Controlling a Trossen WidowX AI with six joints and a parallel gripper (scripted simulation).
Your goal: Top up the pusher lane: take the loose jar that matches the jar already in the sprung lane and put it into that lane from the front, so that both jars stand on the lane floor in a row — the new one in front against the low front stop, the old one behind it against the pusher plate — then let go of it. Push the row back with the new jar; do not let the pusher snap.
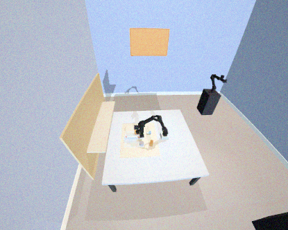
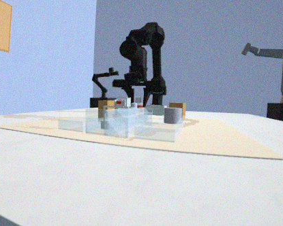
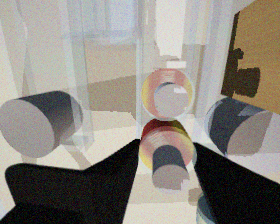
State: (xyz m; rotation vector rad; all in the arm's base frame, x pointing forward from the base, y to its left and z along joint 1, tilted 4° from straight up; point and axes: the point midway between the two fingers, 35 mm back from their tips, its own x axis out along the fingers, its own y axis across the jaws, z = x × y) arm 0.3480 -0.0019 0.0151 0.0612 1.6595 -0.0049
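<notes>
The cream mat lies 5 cm below my gripper tip and 4 cm ahead of it. Round my gripper tip: orange-brown block (8 cm to the right, 7 cm ahead, 1 cm below); clear sprung lane fixture (15 cm ahead, 3 cm below, 2 cm to the left).
</notes>
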